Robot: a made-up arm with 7 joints.
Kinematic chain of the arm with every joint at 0, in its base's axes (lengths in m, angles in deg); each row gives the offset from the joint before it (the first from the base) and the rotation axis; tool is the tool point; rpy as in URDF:
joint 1: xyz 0 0 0.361 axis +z
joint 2: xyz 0 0 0 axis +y
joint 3: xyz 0 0 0.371 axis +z
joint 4: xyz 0.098 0 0 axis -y
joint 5: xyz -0.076 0 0.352 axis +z
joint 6: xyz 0 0 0 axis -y
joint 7: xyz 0.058 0 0 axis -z
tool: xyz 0 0 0 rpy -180 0 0
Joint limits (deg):
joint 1: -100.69..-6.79
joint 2: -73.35..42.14
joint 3: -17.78..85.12
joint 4: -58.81..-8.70
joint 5: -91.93..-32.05
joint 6: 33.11..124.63
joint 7: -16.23..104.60
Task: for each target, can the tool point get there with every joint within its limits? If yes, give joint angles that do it. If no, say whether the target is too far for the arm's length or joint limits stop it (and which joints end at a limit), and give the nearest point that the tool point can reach.
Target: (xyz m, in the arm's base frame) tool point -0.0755 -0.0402 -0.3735
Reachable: no: joint limits stop it (at a limit: joint 1, joint 2, joint 4, joint 5, joint 6) | nearest point -0.1804 -0.6815 0.5332 | short by 1.116 m
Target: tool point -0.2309 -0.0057 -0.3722
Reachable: no: joint limits stop it (at a limit: joint 1, joint 2, joint 3, joint 4, joint 6) | nearest point -0.7377 0.1716 0.5591 | short by 1.075 m
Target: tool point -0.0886 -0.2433 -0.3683
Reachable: no: joint limits stop it (at a limit: joint 1, joint 2, joint 4, joint 5, joint 6) | nearest point -0.1555 -0.6880 0.5316 | short by 1.006 m
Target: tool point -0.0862 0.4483 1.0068
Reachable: yes | joints -67.08 -58.07 15.40 -44.67 -49.83 101.58 15.09
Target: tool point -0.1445 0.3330 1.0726
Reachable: yes | joints -30.16 -29.55 67.44 -29.33 -58.33 82.17 51.74
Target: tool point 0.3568 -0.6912 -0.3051
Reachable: no: too far | nearest point 0.3236 -0.6269 0.5311 | short by 0.839 m
